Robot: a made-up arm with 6 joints. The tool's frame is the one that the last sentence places.
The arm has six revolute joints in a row. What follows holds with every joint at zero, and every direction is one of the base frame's.
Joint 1 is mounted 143.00 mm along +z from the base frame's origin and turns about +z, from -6.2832 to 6.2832 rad.
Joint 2 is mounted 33.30 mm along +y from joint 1 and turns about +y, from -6.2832 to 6.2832 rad.
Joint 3 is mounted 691.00 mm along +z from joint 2 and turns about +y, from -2.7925 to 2.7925 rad.
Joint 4 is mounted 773.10 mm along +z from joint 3 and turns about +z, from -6.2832 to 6.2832 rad.
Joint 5 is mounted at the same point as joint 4 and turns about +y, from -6.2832 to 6.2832 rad.
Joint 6 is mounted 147.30 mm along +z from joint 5 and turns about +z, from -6.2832 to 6.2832 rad.
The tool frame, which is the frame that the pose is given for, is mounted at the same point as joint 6; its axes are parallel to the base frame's.
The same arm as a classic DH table. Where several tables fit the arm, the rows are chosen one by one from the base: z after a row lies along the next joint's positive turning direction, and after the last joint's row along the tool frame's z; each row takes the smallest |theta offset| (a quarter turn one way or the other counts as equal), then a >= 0, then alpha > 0; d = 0 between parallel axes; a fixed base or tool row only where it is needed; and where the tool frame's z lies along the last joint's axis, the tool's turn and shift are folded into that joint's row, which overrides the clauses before.
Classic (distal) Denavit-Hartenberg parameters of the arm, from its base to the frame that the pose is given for. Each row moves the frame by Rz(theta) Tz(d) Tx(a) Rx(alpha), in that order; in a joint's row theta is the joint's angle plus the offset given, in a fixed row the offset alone. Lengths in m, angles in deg.
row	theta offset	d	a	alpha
joint 1	0	0.143	0	-90
joint 2	-90	0	0.691	0
joint 3	90	0.0333	0	90
joint 4	0	0.7731	0	-90
joint 5	0	0	0	90
joint 6	0	0.1473	0	0
Joint limits (deg, base to tool): -360..360 -360..360 -160..160 -360..360 -360..360 -360..360

